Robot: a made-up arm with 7 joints. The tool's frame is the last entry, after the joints.
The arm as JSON. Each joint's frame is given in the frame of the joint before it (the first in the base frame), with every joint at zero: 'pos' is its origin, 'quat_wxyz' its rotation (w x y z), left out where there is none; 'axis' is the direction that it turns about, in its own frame. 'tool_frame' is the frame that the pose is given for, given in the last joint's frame.
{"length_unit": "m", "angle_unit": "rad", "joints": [
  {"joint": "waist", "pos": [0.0, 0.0, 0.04], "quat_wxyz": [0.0, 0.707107, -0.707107, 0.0], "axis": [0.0, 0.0, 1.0]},
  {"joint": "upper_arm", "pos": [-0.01, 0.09, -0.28], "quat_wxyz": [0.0, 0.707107, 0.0, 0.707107], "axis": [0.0, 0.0, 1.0]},
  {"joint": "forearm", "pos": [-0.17, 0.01, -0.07], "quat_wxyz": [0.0, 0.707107, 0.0, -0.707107], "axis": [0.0, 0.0, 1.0]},
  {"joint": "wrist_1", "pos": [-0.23, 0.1, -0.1], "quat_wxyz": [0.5, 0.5, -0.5, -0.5], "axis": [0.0, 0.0, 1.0]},
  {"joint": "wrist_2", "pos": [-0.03, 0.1, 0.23], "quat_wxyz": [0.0, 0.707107, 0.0, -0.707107], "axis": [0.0, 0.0, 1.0]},
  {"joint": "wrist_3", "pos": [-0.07, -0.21, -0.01], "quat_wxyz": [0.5, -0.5, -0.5, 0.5], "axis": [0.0, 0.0, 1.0]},
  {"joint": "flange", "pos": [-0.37, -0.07, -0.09], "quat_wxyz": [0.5, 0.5, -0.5, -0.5], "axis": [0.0, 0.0, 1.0]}
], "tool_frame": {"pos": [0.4, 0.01, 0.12], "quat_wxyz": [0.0, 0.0, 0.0, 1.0]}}
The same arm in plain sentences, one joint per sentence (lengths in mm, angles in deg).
The arm has seven revolute joints in a row. What follows holds with every joint at zero, and every direction is one of the base frame's.
The first joint is mounted 40 mm along +z from the base frame's origin and rotates about -z.
The second joint is mounted 90 mm along -x and 10 mm along +y and 280 mm along +z from the first joint and rotates about -y.
The third joint is mounted 10 mm along +x and 70 mm along +y and 170 mm along +z from the second joint and rotates about +z.
The fourth joint is mounted 100 mm along -x and 230 mm along -y and 100 mm along -z from the third joint and rotates about -y.
The fifth joint is mounted 30 mm along -x and 230 mm along -y and 100 mm along +z from the fourth joint and rotates about -x.
The sixth joint is mounted 10 mm along +x and 70 mm along -y and 210 mm along +z from the fifth joint and rotates about -y.
The seventh joint is mounted 70 mm along -x and 90 mm along +y and 370 mm along +z from the sixth joint and rotates about +z.
The tool frame, which is the frame that the pose is given for, is mounted 400 mm along -x and 10 mm along -y and 120 mm along +z from the seventh joint; its axes are parallel to the base frame's.

